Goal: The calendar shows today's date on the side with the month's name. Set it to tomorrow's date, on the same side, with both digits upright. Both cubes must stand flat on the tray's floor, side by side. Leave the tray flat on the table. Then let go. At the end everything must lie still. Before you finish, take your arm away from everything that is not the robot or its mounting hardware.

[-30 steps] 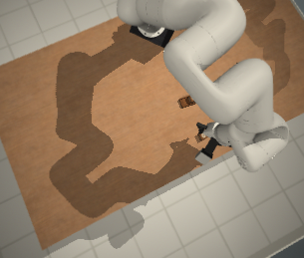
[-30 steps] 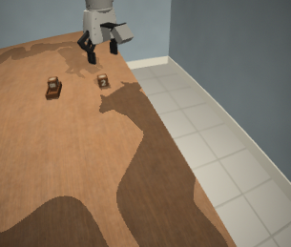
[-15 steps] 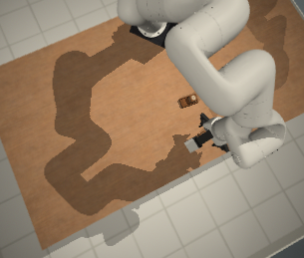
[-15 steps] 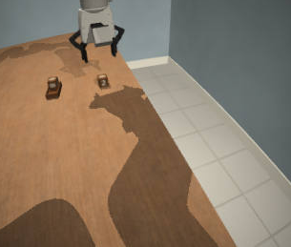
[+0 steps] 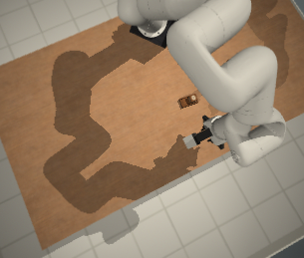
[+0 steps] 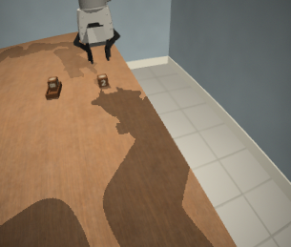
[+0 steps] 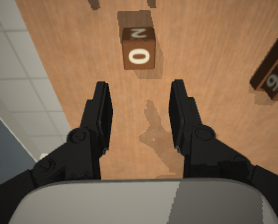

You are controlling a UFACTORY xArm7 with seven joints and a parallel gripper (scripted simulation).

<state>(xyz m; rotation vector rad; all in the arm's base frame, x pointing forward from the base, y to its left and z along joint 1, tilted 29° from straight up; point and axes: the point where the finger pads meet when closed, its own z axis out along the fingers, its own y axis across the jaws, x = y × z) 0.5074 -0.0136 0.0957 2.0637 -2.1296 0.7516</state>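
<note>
My gripper is now 9 cm above the brown wooden cube. The rest, counted from my hand: brown wooden tray: 17 cm behind, 4 cm to the left, 10 cm below.
</note>
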